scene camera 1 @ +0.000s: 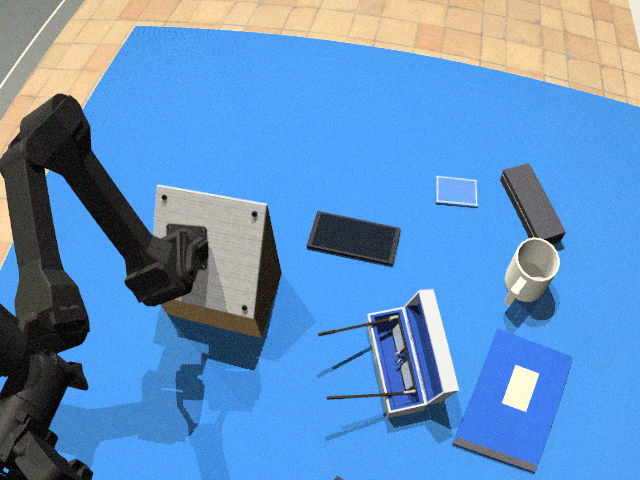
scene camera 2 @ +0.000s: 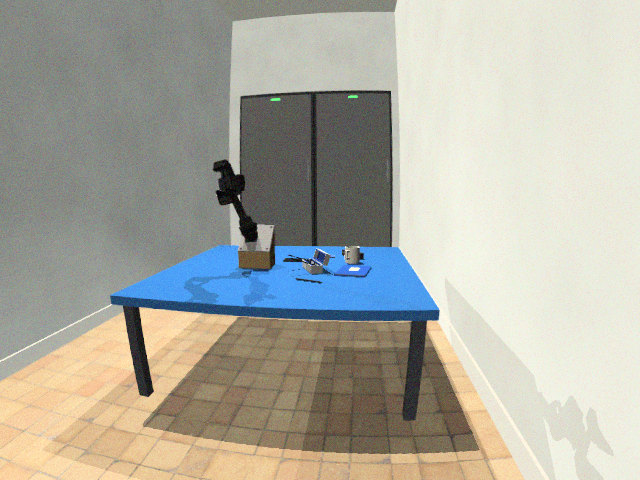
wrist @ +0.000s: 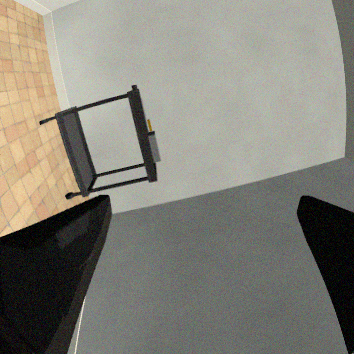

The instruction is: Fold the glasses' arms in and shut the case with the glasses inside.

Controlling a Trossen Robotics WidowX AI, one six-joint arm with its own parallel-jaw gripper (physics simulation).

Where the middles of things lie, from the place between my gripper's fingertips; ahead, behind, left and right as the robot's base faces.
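Labels:
From my hand: dark glasses (scene camera 1: 407,375), 0.41 m below, 0.32 m ahead, 0.39 m to the left; black tablet (scene camera 1: 332,233), far below, far ahead, far to the left; glasses case (scene camera 1: 436,375), 0.41 m below, 0.38 m ahead, 0.41 m to the left; blue book (scene camera 1: 511,411), 0.45 m below, 0.57 m ahead, 0.36 m to the left.

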